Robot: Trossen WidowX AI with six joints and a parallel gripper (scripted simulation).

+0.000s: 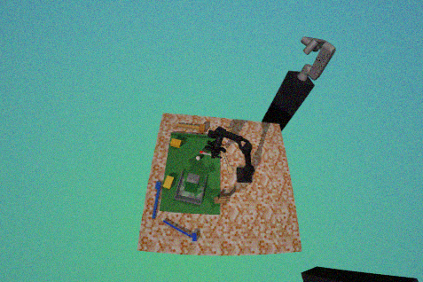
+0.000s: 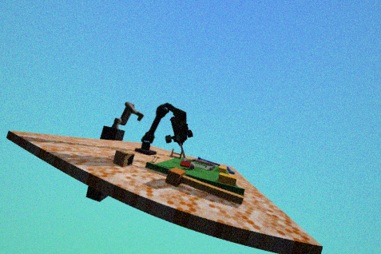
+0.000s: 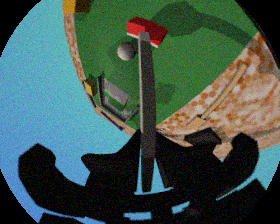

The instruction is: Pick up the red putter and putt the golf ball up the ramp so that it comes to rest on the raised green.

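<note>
Now: gripper tip 1 cm short of the red putter, 5 cm to the left of it and 3 cm above it. Round my gripper tip: green mat (17 cm ahead, 3 cm to the left, 14 cm below); then white golf ball (10 cm ahead, 7 cm to the right, 11 cm below).
</note>
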